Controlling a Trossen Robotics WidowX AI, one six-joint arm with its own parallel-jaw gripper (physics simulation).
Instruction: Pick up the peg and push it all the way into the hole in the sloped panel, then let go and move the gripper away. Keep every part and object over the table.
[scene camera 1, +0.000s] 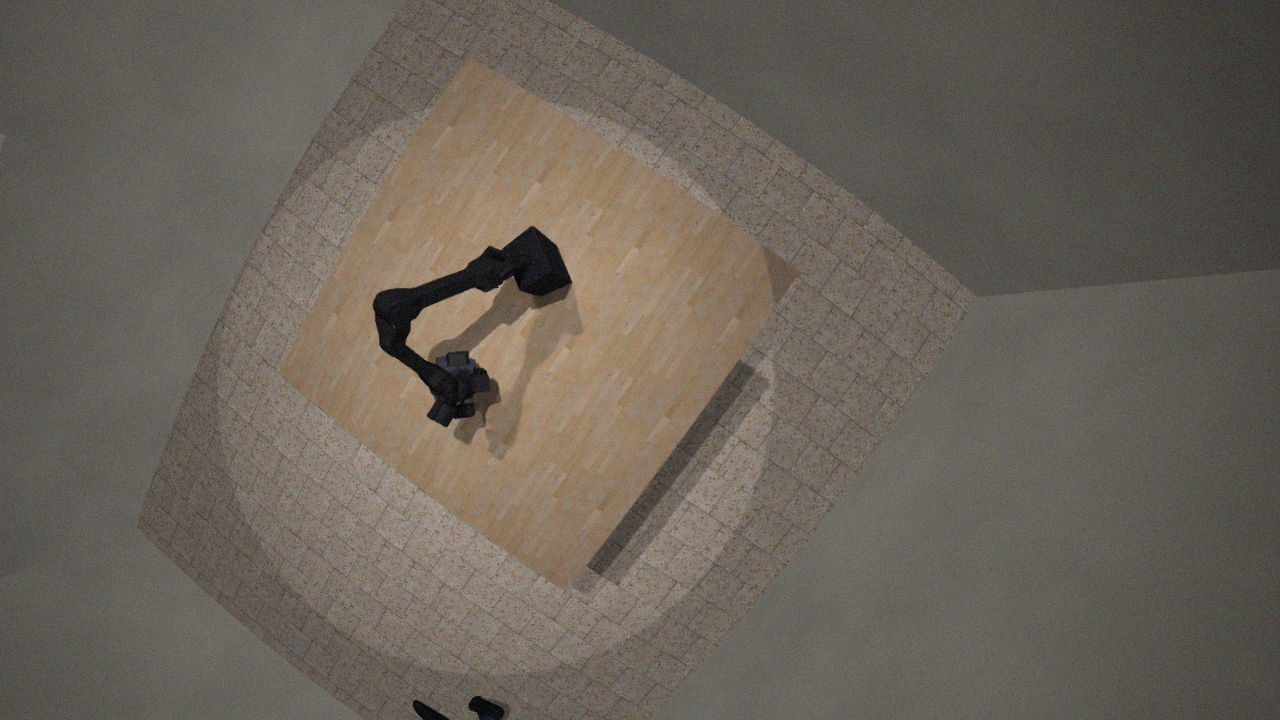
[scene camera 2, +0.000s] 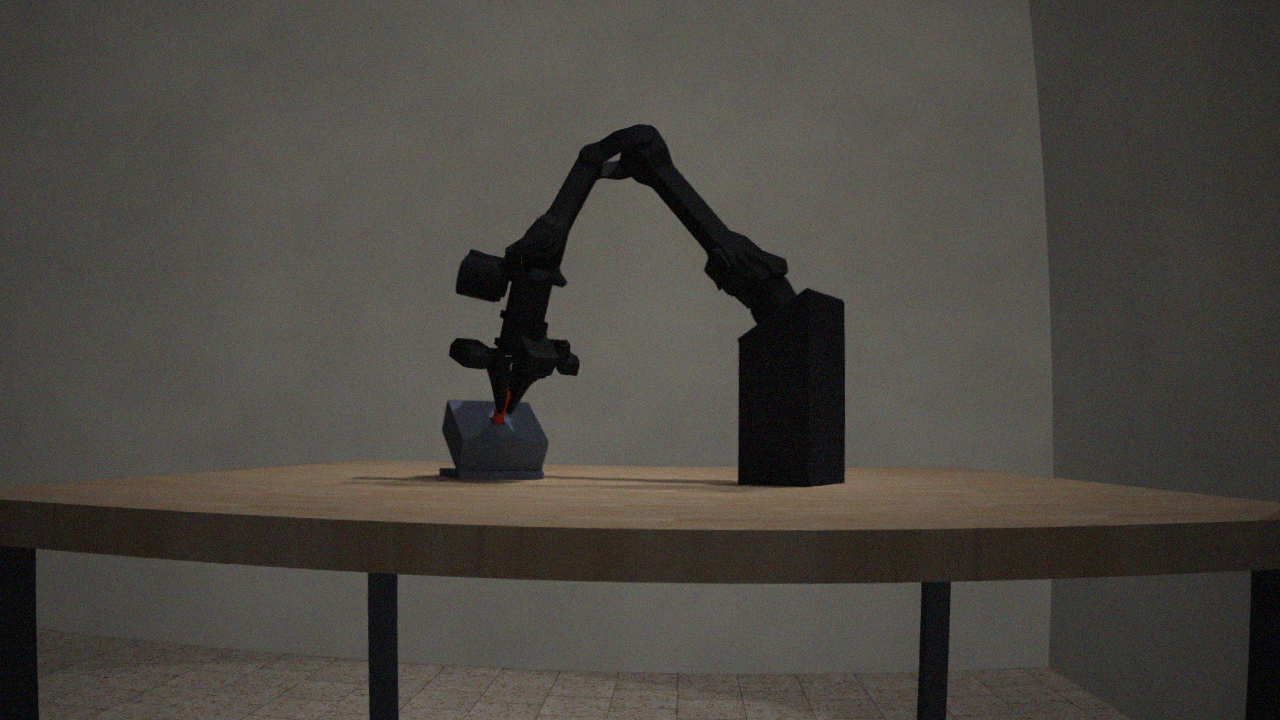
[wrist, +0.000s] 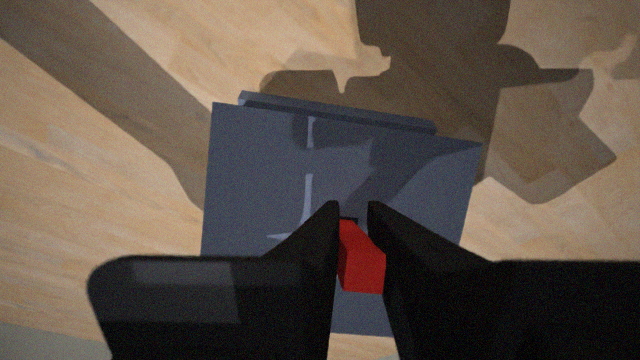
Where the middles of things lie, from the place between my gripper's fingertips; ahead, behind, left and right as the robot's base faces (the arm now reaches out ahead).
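Red peg (wrist: 361, 267): 1 cm ahead of my hand, 2 cm to the right of it.
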